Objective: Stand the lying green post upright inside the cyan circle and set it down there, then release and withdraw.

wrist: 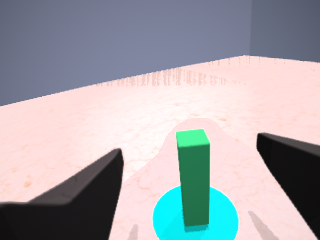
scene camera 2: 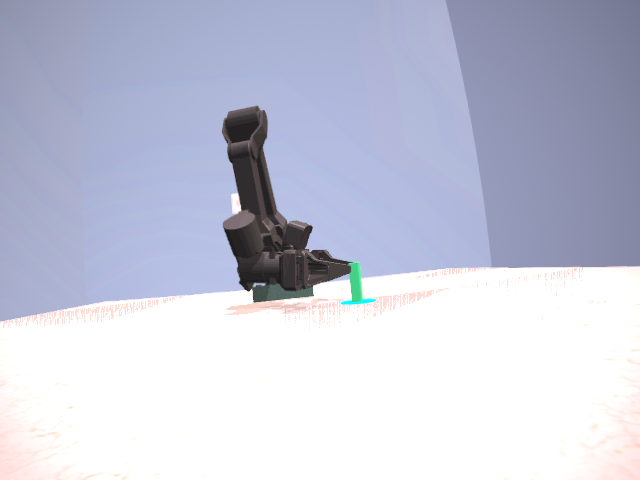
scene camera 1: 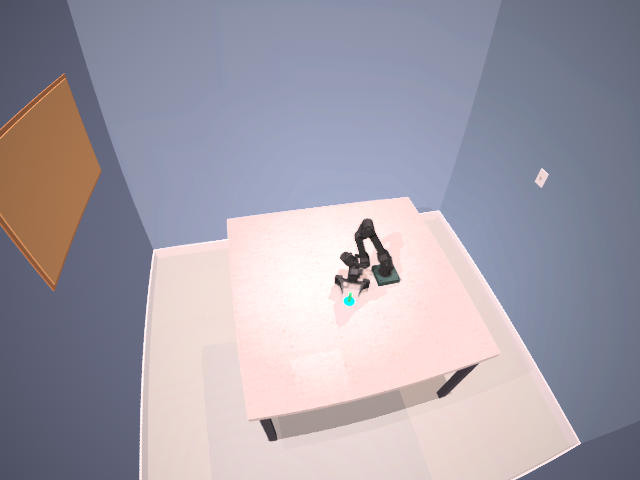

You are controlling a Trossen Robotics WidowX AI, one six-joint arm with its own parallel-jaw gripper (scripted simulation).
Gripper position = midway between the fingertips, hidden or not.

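Green post (wrist: 193,146) visible. My gripper (scene camera 2: 355,267), (wrist: 190,147): open, holding nothing.
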